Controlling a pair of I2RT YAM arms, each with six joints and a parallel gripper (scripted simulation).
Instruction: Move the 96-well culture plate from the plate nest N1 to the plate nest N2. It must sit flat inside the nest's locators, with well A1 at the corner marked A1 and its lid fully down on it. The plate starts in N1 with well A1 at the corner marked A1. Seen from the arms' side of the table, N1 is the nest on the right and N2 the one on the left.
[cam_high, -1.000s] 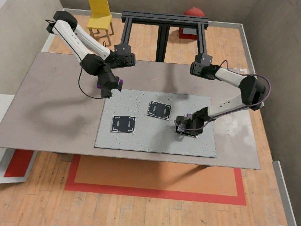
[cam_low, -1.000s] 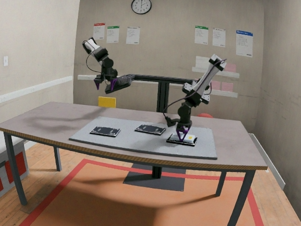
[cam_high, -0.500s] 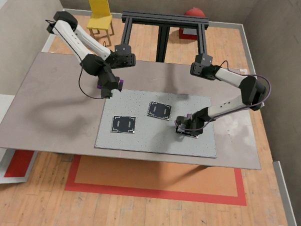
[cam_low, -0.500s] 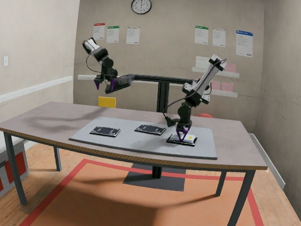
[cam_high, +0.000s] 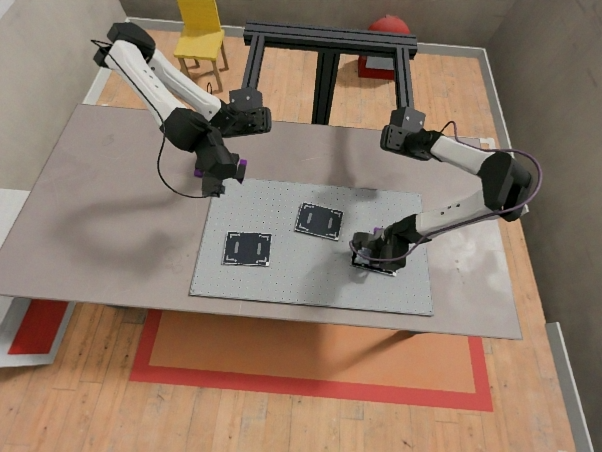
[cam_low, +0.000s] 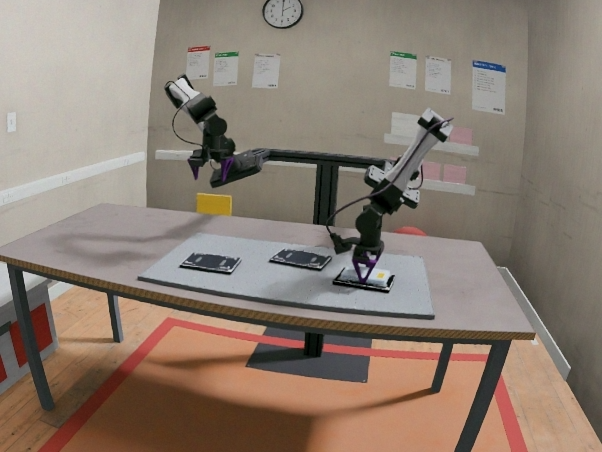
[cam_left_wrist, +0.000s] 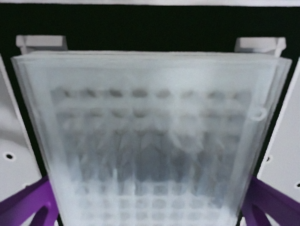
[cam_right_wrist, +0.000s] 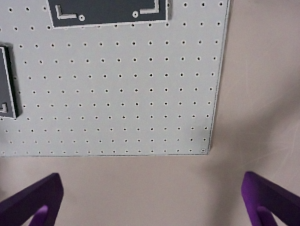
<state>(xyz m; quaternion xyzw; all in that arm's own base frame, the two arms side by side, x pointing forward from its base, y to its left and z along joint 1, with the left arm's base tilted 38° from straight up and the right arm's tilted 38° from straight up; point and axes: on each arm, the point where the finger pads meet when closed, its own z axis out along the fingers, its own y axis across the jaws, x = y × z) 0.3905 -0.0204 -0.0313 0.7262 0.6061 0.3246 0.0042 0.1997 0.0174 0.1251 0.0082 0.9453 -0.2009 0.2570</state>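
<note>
The culture plate lies right at my left hand.
</note>
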